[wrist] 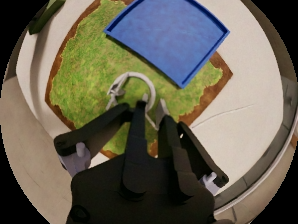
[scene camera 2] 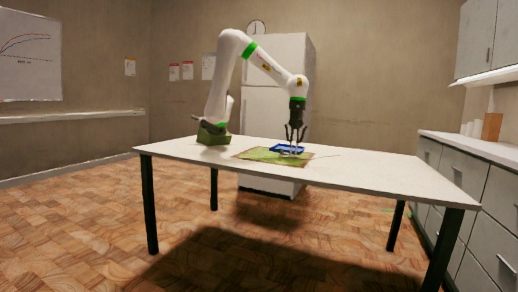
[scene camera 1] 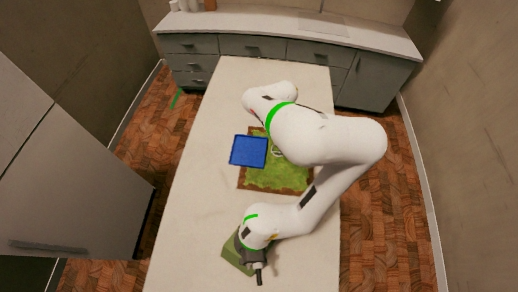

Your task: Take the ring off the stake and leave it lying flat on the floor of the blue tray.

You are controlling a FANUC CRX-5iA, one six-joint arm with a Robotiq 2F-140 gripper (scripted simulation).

I see my gripper (wrist: 152, 103) and a blue tray (scene camera 1: 247, 151).
